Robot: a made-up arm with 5 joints. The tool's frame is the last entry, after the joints.
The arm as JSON. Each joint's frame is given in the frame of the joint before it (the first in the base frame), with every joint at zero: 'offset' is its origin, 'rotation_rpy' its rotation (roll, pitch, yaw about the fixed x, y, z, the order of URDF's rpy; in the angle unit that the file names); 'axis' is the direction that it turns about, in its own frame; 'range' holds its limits. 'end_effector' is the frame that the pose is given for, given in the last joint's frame.
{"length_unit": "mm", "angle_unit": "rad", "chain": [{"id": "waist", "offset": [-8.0, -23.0, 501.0], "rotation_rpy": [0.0, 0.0, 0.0], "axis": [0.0, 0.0, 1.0], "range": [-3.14, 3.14]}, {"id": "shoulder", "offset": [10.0, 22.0, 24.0], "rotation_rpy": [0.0, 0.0, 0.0], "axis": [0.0, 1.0, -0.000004], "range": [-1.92, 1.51]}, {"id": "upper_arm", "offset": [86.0, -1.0, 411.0], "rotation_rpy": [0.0, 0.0, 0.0], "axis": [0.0, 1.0, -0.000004], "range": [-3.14, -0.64]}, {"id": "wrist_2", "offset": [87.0, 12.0, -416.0], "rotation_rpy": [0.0, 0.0, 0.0], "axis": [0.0, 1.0, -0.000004], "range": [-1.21, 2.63]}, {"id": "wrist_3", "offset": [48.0, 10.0, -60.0], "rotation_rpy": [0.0, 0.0, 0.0], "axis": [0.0, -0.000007, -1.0], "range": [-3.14, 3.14]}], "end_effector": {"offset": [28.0, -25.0, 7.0], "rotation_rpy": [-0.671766, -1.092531, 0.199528]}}
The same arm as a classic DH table. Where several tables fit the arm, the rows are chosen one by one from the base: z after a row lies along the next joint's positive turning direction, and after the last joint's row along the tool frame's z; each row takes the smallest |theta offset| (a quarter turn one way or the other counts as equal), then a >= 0, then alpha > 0; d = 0 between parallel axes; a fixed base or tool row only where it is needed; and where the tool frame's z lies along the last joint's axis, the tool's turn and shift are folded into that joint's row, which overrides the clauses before.
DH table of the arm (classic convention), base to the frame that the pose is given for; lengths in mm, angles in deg. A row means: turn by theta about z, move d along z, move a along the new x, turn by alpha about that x. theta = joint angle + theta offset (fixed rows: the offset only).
base (fixed): d 0  theta0 70.82  a -24.4  alpha 0
waist: d 525  theta0 -70.82  a 10  alpha -90
shoulder: d 0  theta0 -78.18  a 419.9  alpha 0
upper_arm: d 0  theta0 -23.63  a -425  alpha 0
wrist_2: d 43  theta0 -78.19  a -48  alpha 90
wrist_3: d 38.8  theta0 -59.58  a 7.4  alpha -111.11
tool (fixed): d -39.5  theta0 107.88  a 0  alpha 0
Joint limits (deg, base to tool): -179.91..179.91 -110.01..86.52 -179.91..-36.67 -69.33..150.69 -179.91..179.91

